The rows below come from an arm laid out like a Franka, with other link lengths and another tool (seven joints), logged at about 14 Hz.
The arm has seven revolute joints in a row. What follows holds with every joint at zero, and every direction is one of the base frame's. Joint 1 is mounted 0.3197 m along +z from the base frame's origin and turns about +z. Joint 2 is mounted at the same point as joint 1 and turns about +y. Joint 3 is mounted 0.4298 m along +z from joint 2 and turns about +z. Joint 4 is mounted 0.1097 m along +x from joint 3 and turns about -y. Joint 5 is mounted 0.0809 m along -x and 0.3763 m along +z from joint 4 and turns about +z. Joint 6 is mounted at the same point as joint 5 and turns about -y. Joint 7 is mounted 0.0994 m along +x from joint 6 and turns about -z. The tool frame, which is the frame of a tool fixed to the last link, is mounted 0.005 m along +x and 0.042 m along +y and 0.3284 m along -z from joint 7; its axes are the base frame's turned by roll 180, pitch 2.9 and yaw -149.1 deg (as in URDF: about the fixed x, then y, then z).
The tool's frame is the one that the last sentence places.
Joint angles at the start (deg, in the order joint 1, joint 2, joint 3, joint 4, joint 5, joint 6, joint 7):
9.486, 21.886, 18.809, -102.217, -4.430, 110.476, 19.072
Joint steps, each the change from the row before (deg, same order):
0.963, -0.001, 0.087, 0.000, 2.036, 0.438, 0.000
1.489, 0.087, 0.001, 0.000, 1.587, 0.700, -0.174
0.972, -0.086, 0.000, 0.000, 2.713, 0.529, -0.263
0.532, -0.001, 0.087, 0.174, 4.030, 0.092, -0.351
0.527, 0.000, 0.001, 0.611, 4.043, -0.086, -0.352
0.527, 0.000, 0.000, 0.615, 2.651, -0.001, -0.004
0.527, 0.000, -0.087, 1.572, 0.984, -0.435, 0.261
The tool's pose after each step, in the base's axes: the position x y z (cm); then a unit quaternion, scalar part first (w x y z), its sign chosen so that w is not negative. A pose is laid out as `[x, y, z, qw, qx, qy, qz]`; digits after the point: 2 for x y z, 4 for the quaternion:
[56.32, 34.73, 20.24, 0.0860, 0.3531, -0.9310, -0.0353]
[55.42, 37.04, 20.37, 0.0834, 0.3600, -0.9280, -0.0474]
[54.54, 39.22, 20.82, 0.0824, 0.3587, -0.9273, -0.0680]
[53.55, 41.50, 21.53, 0.0860, 0.3495, -0.9277, -0.0986]
[52.89, 43.79, 22.62, 0.0875, 0.3395, -0.9275, -0.1297]
[52.54, 45.53, 23.56, 0.0867, 0.3325, -0.9270, -0.1502]
[52.94, 46.77, 24.88, 0.0794, 0.3311, -0.9267, -0.1592]

